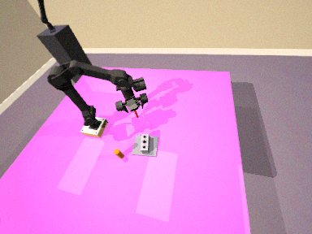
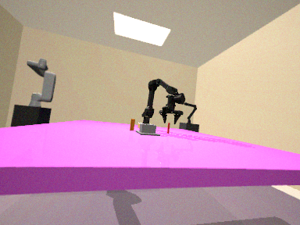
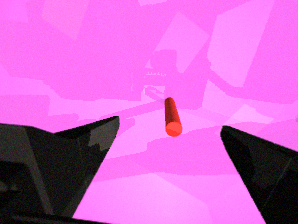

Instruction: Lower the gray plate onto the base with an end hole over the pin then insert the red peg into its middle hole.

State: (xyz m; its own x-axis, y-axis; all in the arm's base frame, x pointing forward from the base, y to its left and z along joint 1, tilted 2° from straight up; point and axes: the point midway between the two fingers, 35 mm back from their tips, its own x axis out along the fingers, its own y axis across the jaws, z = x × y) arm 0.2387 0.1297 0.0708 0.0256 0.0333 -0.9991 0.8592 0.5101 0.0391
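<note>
Now: gripper tip 3 cm above the red peg. The rest, counted from my gripper tip: gray plate (19 cm to the right, 11 cm ahead, 3 cm below); gray base (17 cm to the right, 11 cm ahead, 6 cm below); orange cylinder (27 cm to the right, 3 cm below, 1 cm behind).
</note>
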